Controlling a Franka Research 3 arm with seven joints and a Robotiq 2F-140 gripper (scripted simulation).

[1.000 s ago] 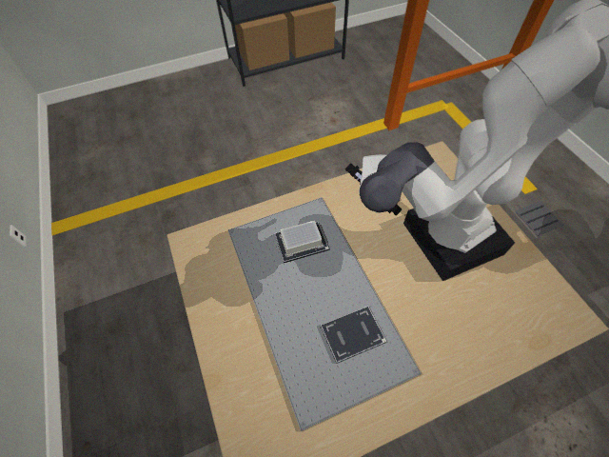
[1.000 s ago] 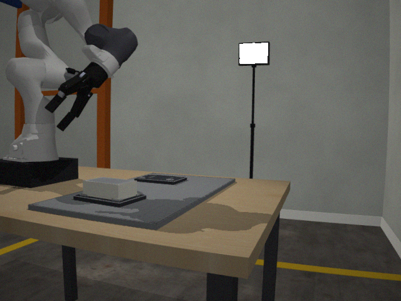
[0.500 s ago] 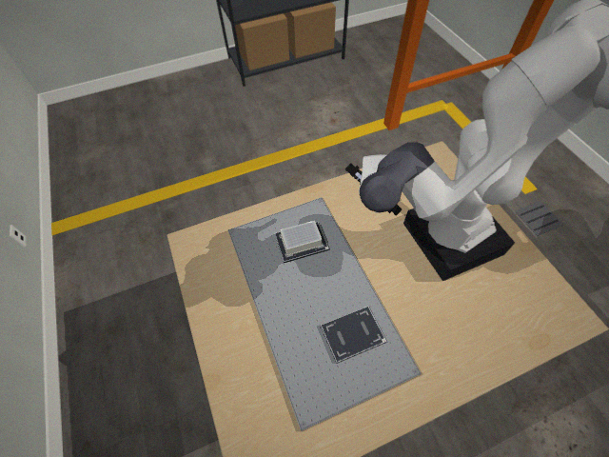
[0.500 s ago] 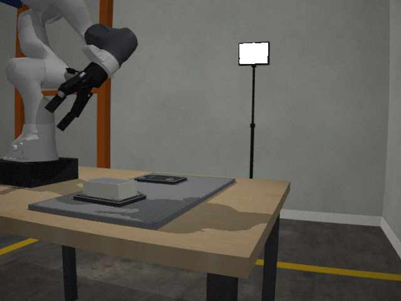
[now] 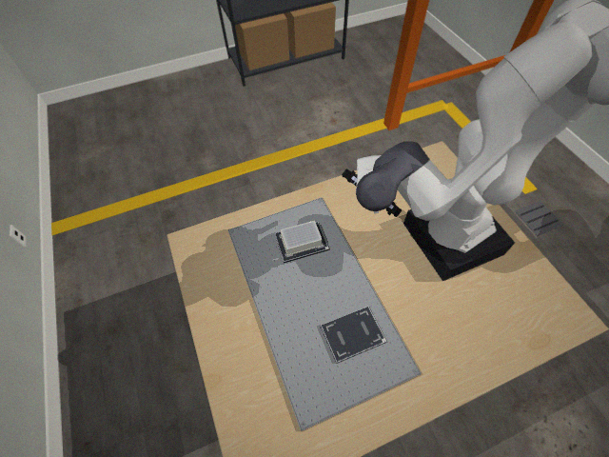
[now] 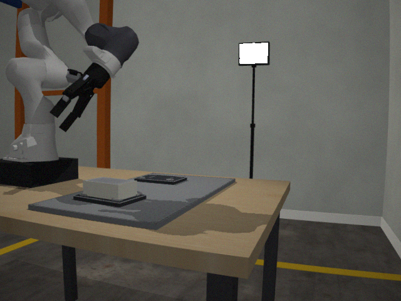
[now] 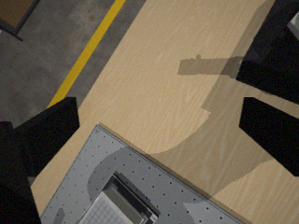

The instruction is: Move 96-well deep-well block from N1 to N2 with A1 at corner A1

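Now: the white 96-well deep-well block 22 cm ahead of my hand, 5 cm to the right of it and 19 cm below it. Also, from my hand: A1 mark: 13 cm ahead, 37 cm to the left, 21 cm below; plate nest N2: 20 cm ahead, 32 cm to the left, 21 cm below; plate nest N1: 22 cm ahead, 5 cm to the right, 21 cm below.
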